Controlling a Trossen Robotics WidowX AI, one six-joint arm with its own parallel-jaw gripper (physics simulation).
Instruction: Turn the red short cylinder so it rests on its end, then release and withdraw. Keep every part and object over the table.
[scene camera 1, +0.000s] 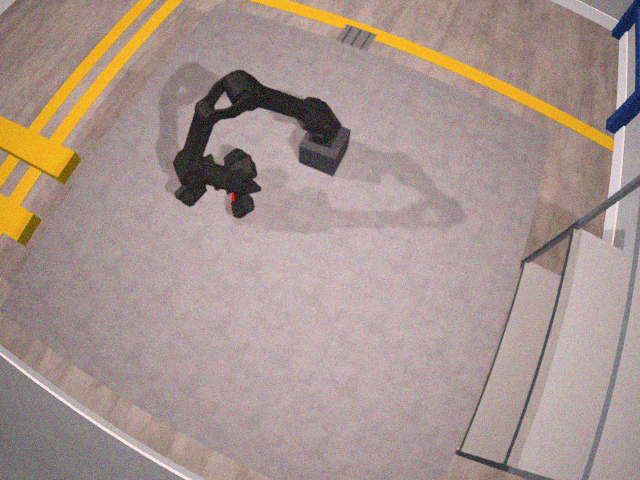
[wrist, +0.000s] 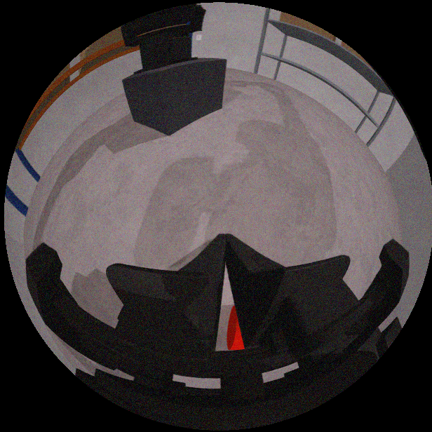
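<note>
The red short cylinder (scene camera 1: 233, 196) (wrist: 237, 337) is mostly hidden by the gripper in both views. In the scene view a small red strip shows beside a finger carriage. In the wrist view a slice shows through the narrow gap behind the fingertips, with a darker curved end face at its left and a brighter side at its right; it looks to be lying on its side, though much is covered. My gripper (scene camera 1: 257, 187) (wrist: 224, 239) is shut, its fingertips touching with nothing between them. The cylinder is behind the fingertips, on the palm side, outside the grip.
The arm's dark base block (scene camera 1: 321, 152) (wrist: 175, 97) stands on the grey surface (scene camera 1: 310, 310), with the arm curving round from it. Yellow barrier blocks (scene camera 1: 38, 147) are at the left, and a pale shelf unit (scene camera 1: 567, 258) is at the right.
</note>
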